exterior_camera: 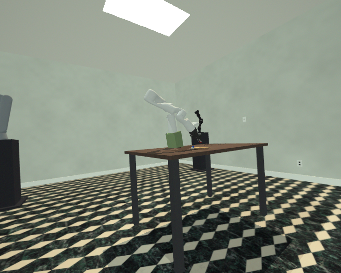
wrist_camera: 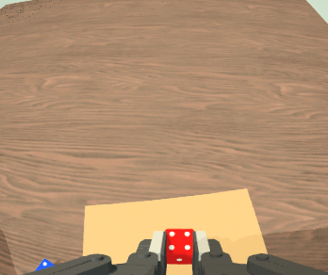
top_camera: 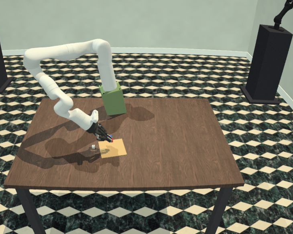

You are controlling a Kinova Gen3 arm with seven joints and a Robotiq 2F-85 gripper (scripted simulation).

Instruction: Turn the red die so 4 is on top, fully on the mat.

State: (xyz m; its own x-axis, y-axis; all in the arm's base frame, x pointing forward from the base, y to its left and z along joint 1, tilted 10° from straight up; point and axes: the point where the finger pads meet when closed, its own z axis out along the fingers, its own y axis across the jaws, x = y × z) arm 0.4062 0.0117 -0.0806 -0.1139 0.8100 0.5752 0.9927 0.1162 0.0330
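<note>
Now: hand 70 mm above the mat and 20 mm to the right of it. The rest, counted from my hand: white die (90 mm to the right, 70 mm below); blue die (100 mm behind, 70 mm below); red die (20 mm below, 10 mm to the left).
</note>
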